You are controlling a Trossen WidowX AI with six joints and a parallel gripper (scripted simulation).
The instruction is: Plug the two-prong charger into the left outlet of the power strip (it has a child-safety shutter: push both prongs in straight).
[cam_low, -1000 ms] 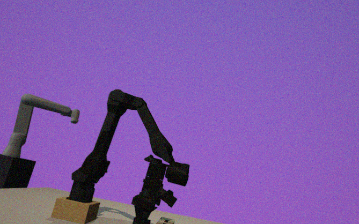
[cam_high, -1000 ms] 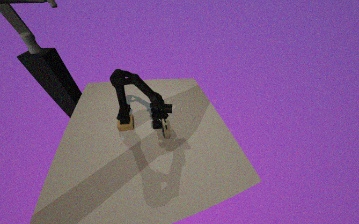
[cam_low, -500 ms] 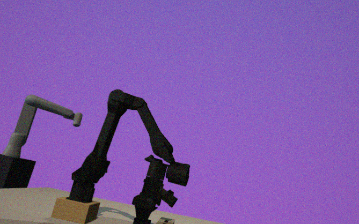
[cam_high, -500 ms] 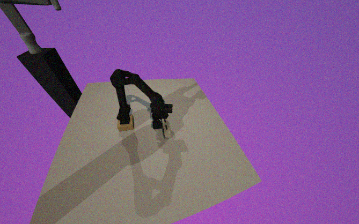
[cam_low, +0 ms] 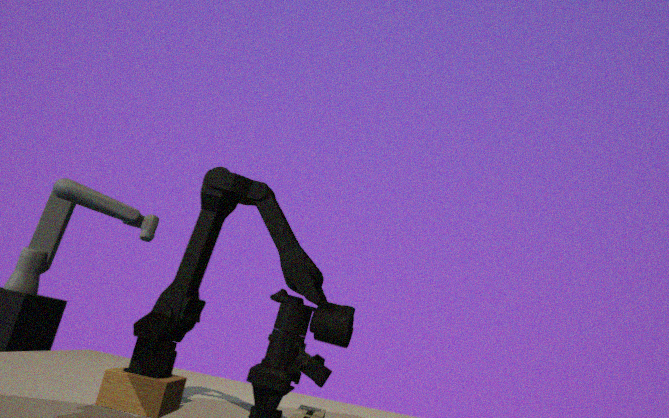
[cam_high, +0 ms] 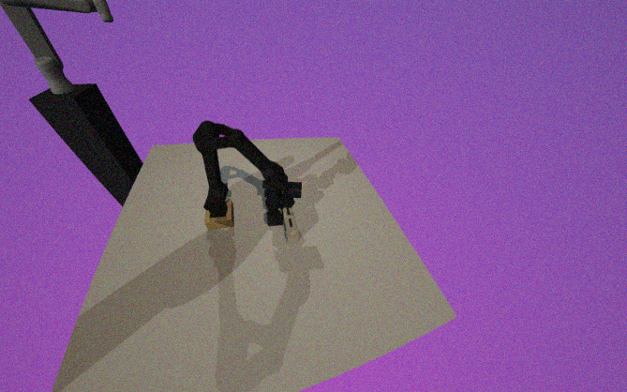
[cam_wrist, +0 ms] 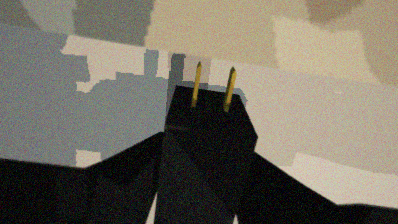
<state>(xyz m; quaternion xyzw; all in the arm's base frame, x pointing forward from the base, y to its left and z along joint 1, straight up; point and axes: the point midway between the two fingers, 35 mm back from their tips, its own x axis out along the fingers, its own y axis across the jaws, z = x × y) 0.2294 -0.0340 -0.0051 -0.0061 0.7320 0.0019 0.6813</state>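
The black two-prong charger is 2 cm ahead of my gripper tip and 1 cm above it.
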